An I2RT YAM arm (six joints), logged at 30 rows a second.
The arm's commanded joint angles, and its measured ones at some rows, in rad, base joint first. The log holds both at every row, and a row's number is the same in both.
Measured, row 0:
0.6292, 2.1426, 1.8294, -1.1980, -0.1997, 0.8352
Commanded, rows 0 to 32:
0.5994, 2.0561, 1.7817, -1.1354, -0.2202, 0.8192
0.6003, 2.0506, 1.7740, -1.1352, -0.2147, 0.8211
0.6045, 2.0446, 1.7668, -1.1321, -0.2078, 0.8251
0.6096, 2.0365, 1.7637, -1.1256, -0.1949, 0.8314
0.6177, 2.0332, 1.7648, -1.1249, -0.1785, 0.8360
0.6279, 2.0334, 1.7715, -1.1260, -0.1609, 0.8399
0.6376, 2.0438, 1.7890, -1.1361, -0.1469, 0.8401
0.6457, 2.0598, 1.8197, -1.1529, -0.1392, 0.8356
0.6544, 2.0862, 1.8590, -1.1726, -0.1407, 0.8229
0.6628, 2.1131, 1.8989, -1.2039, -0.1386, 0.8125
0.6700, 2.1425, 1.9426, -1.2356, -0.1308, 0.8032
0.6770, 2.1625, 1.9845, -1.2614, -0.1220, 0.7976
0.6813, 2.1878, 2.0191, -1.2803, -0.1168, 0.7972
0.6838, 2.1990, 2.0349, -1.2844, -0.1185, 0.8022
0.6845, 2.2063, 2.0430, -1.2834, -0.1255, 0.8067
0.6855, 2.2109, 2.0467, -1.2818, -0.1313, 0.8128
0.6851, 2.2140, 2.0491, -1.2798, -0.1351, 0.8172
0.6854, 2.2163, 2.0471, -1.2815, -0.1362, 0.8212
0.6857, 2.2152, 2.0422, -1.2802, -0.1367, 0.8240
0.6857, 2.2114, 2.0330, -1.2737, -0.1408, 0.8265
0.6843, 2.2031, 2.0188, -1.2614, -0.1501, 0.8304
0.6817, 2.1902, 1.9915, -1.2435, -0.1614, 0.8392
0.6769, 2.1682, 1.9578, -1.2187, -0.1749, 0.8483
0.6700, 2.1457, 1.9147, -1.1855, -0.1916, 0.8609
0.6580, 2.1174, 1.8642, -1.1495, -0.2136, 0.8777
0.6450, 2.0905, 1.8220, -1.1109, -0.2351, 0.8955
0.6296, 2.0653, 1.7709, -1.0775, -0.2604, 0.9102
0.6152, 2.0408, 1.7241, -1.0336, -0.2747, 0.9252
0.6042, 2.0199, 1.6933, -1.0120, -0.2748, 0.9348
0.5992, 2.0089, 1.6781, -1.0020, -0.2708, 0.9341
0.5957, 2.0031, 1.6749, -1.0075, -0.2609, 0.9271
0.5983, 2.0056, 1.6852, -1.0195, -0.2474, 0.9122
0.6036, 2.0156, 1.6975, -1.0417, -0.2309, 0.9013
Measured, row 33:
0.6018, 2.0491, 1.6867, -1.0924, -0.2295, 0.9260
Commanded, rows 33 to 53:
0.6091, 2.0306, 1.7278, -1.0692, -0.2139, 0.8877
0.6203, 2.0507, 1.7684, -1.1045, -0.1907, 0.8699
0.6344, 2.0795, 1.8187, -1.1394, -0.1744, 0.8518
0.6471, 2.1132, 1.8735, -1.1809, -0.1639, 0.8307
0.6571, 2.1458, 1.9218, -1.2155, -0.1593, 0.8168
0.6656, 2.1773, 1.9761, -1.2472, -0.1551, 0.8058
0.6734, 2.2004, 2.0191, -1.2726, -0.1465, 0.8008
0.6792, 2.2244, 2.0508, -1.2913, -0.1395, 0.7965
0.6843, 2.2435, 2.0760, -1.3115, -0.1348, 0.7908
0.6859, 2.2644, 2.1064, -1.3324, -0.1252, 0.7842
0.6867, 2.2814, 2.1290, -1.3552, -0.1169, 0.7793
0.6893, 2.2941, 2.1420, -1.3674, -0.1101, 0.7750
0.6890, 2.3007, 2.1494, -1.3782, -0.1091, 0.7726
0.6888, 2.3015, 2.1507, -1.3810, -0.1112, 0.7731
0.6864, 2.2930, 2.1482, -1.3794, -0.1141, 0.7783
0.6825, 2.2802, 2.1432, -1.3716, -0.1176, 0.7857
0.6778, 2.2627, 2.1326, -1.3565, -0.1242, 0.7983
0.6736, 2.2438, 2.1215, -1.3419, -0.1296, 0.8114
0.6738, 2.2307, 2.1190, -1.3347, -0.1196, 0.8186
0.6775, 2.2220, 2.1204, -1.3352, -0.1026, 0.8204
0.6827, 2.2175, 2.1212, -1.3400, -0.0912, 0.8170
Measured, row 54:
0.6720, 2.2944, 2.1059, -1.3987, -0.1047, 0.8459
